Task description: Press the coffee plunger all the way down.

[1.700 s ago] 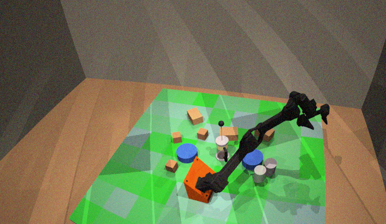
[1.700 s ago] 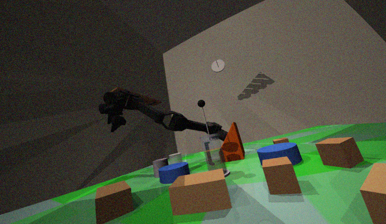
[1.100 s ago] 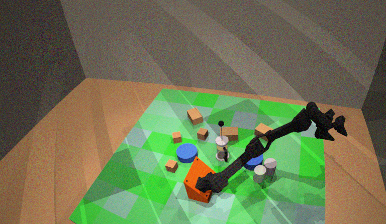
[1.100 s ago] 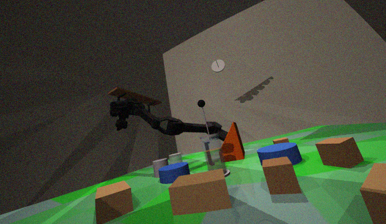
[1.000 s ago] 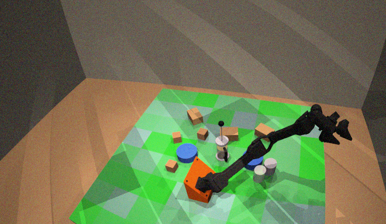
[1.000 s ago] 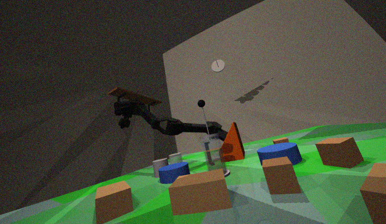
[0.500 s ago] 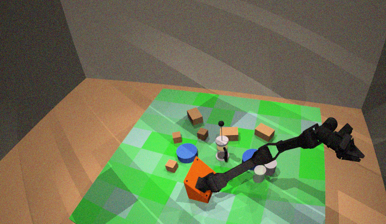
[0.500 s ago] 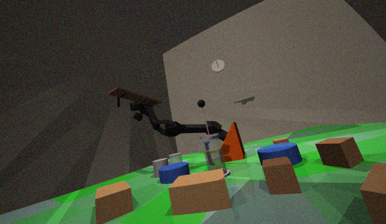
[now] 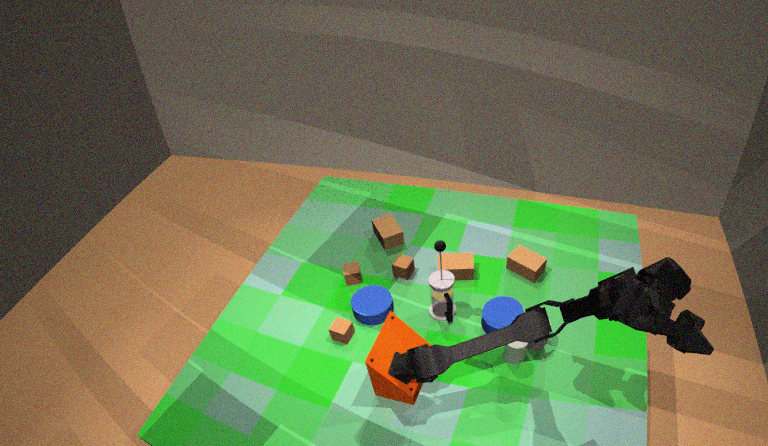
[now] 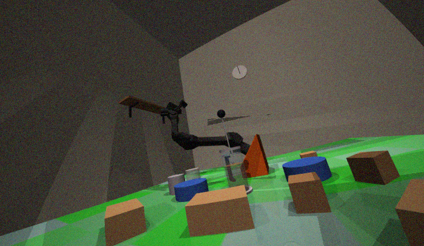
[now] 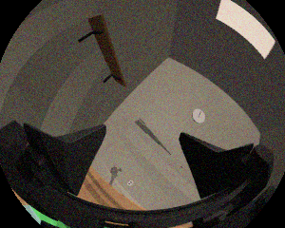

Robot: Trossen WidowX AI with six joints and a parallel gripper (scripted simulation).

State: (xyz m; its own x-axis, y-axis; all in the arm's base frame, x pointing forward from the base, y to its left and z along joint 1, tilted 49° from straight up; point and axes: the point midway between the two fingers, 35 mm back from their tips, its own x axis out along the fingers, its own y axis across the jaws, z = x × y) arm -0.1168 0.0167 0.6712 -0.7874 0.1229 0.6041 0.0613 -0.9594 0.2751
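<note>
My gripper tip is now 44 cm short of the coffee press, 46 cm to the right of it and 43 cm above it.
</note>
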